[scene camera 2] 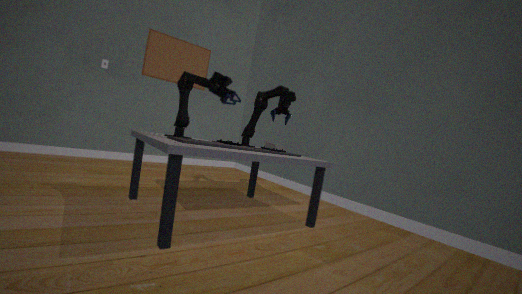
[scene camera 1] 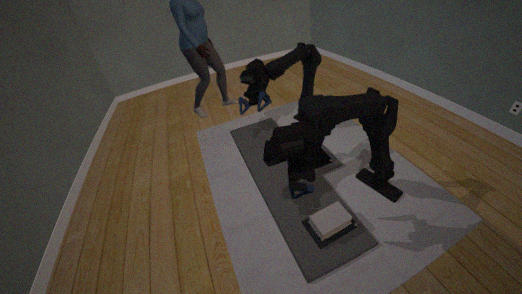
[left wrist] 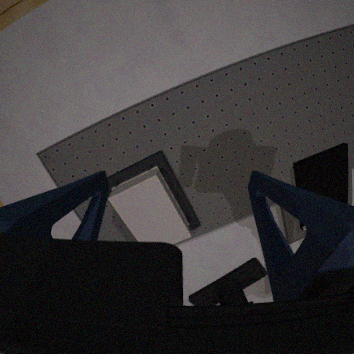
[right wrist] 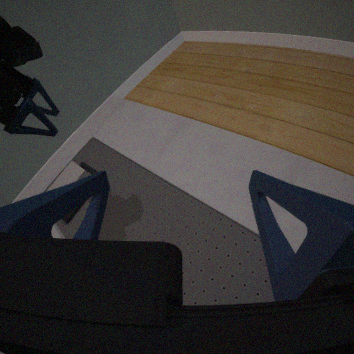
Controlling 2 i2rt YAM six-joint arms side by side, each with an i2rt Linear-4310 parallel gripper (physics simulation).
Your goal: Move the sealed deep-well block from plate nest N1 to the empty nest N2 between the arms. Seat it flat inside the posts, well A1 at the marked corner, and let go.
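Frame: origin at the left arm's base, x ahead, y left, z up, level; metres.
Seen in the pictures: left gripper, fingertip midpoint: (scene camera 2: pixel 279 123) (scene camera 1: pixel 292 184) (left wrist: pixel 178 178) (right wrist: pixel 56 122); right gripper, fingertip midpoint: (scene camera 2: pixel 238 102) (scene camera 1: pixel 249 112) (right wrist: pixel 178 178); left arm's base, origin of the base link: (scene camera 1: pixel 378 185) (left wrist: pixel 226 284).
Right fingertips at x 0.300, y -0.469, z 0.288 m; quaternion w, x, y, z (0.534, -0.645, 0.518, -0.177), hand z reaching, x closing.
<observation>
Offsets run from my right fingertips to a thing's top centre. Level surfaces: height alone.
The sealed deep-well block @(0.003 m ahead, 0.458 m left, 0.221 m down) (scene camera 1: pixel 330 216) (left wrist: pixel 150 210), pale and box-shaped, sits in the dark nest N1 @(0.003 m ahead, 0.458 m left, 0.253 m down) (scene camera 1: pixel 315 237) (left wrist: pixel 174 187). Part of the block shows behind a finger in the right wrist view. The dark nest N2 @(0.193 m back, 0.168 m left, 0.253 m down) (scene camera 1: pixel 325 158) (left wrist: pixel 322 175) is empty where visible and partly hidden by my left arm in scene camera 1. My left gripper (scene camera 1: pixel 302 191) (scene camera 2: pixel 280 120) (left wrist: pixel 178 178) (right wrist: pixel 56 122) is open and empty, high above the board. My right gripper (scene camera 1: pixel 252 110) (scene camera 2: pixel 235 100) (right wrist: pixel 178 178) is open and empty, raised at the far end. The A1 mark is too dim to tell.
A grey perforated board @(0.275 m down) (scene camera 1: pixel 300 255) (left wrist: pixel 150 125) (right wrist: pixel 200 240) carries the nests on a pale table (scene camera 1: pixel 225 200) (scene camera 2: pixel 240 154) (right wrist: pixel 190 125). A person (scene camera 1: pixel 195 30) stands beyond the table's far end. The left arm's base (scene camera 1: pixel 380 185) stands at the right of the board.
</observation>
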